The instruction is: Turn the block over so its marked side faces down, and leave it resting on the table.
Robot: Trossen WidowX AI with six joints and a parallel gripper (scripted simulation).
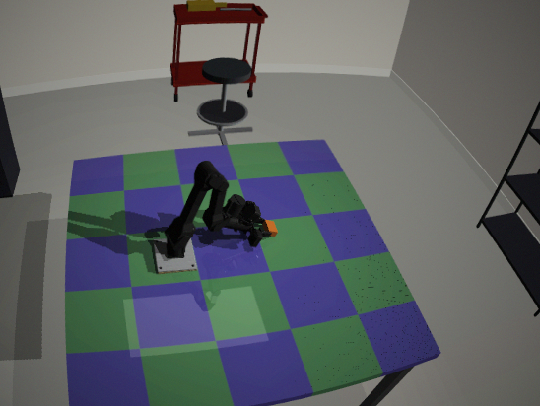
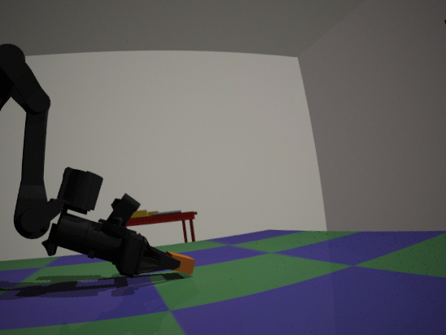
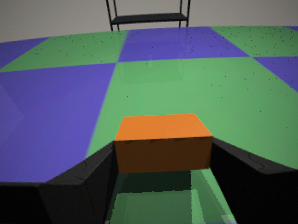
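Right now my gripper tip is 1 cm above the orange block.
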